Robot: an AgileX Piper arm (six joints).
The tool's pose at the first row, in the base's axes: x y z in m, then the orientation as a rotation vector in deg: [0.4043, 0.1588, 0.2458, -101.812, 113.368, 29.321]
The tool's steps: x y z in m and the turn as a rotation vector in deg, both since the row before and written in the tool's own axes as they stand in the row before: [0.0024, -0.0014, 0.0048, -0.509, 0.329, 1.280]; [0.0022, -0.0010, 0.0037, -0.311, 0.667, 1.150]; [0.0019, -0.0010, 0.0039, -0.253, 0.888, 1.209]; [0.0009, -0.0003, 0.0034, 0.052, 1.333, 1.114]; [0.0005, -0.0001, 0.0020, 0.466, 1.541, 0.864]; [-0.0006, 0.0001, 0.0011, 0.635, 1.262, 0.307]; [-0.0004, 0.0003, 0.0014, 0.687, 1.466, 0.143]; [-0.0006, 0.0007, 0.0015, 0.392, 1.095, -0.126]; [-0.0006, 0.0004, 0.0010, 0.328, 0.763, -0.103]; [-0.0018, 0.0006, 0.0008, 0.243, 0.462, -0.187]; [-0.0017, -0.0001, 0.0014, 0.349, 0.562, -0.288]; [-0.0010, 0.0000, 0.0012, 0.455, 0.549, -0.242]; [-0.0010, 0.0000, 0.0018, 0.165, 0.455, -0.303]
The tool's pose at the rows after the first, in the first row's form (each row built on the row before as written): [0.4058, 0.1592, 0.2405, -101.148, 114.890, 30.023]; [0.4068, 0.1592, 0.2362, -100.673, 116.495, 30.203]; [0.4078, 0.1595, 0.2319, -100.226, 118.303, 30.162]; [0.4081, 0.1604, 0.2285, -99.948, 120.294, 29.399]; [0.4082, 0.1609, 0.2265, -99.788, 122.137, 27.918]; [0.4083, 0.1620, 0.2258, -99.898, 123.219, 26.292]; [0.4082, 0.1630, 0.2247, -100.251, 124.263, 24.390]; [0.4077, 0.1643, 0.2236, -100.805, 124.827, 23.041]; [0.4075, 0.1653, 0.2229, -101.174, 125.191, 22.028]; [0.4073, 0.1674, 0.2229, -101.500, 125.280, 21.332]; [0.4078, 0.1694, 0.2223, -101.929, 125.316, 20.407]; [0.4081, 0.1708, 0.2216, -102.245, 125.362, 19.379]; [0.4084, 0.1724, 0.2203, -102.721, 125.343, 18.747]
